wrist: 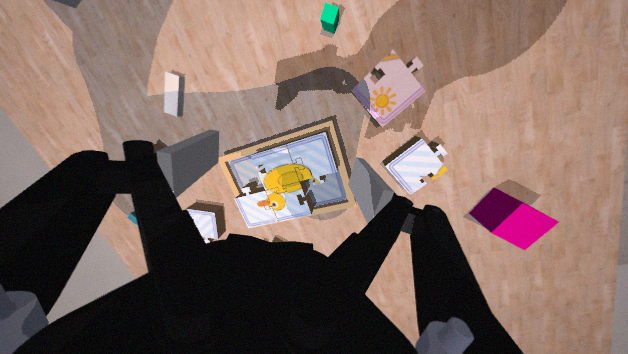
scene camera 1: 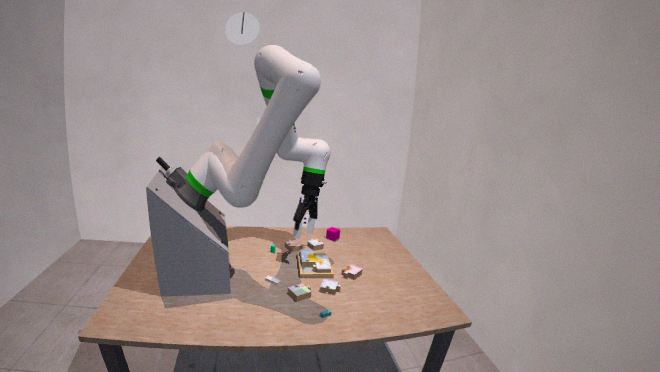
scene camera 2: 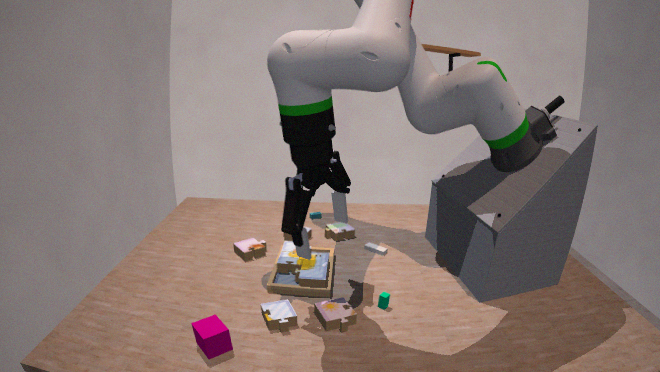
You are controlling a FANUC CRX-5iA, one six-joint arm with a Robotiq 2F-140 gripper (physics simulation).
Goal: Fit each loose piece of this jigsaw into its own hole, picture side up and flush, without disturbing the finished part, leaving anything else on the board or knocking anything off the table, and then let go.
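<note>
My gripper [scene camera 1: 304, 230] [scene camera 2: 322, 234] [wrist: 288, 159] is open and empty, above the jigsaw board [scene camera 1: 316, 274] [scene camera 2: 300, 291] [wrist: 226, 170]. The finished part [scene camera 2: 315, 270] [wrist: 305, 155] shows a yellow duck; two holes show at opposite corners. Loose pieces lie around the board, picture up: a pink sun piece [scene camera 1: 293, 245] [scene camera 2: 334, 311] [wrist: 397, 85], a striped piece with a yellow edge [scene camera 1: 315, 243] [scene camera 2: 280, 310] [wrist: 415, 162], a pink-orange piece [scene camera 1: 353, 270] [scene camera 2: 248, 246], a whitish piece [scene camera 1: 329, 285] [wrist: 204, 223], and a pink-green piece [scene camera 1: 299, 291] [scene camera 2: 340, 230].
A magenta cube [scene camera 1: 333, 234] [scene camera 2: 212, 336] [wrist: 525, 225], a green block [scene camera 1: 273, 248] [scene camera 2: 383, 300] [wrist: 329, 18], a white block [scene camera 1: 272, 280] [scene camera 2: 375, 248] [wrist: 172, 94] and a teal block [scene camera 1: 325, 313] [scene camera 2: 315, 215] lie on the table. The grey pedestal [scene camera 1: 190, 250] [scene camera 2: 525, 240] carries the arm.
</note>
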